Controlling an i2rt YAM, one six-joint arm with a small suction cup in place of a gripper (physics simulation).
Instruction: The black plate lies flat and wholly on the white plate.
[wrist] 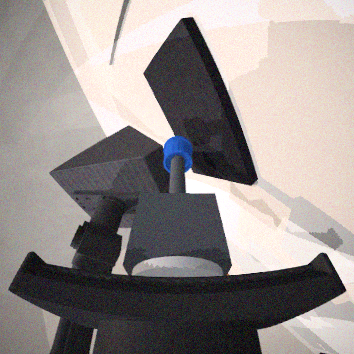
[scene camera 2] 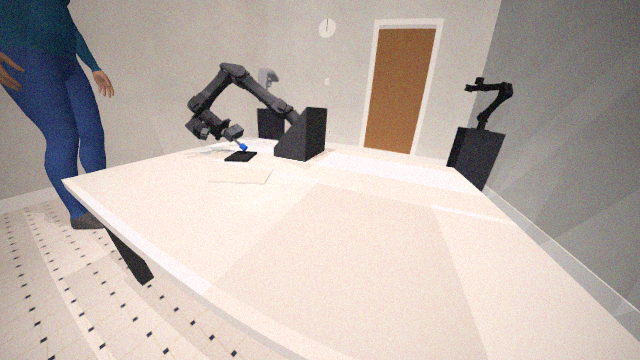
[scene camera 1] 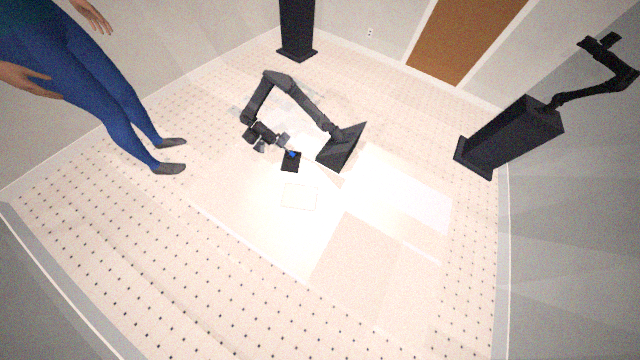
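The black plate is a small dark square that lies flat on the pale table, just in front of the arm's base. The white plate is a thin pale square flat on the table, a short way nearer the cameras and apart from the black plate. My suction cup is blue and points down at the black plate's back edge. It hangs a little above the plate with a small gap, and nothing hangs from it.
The arm's dark wedge-shaped base stands right behind the black plate. A person in blue stands at the left. A second arm on a black pedestal stands at the right.
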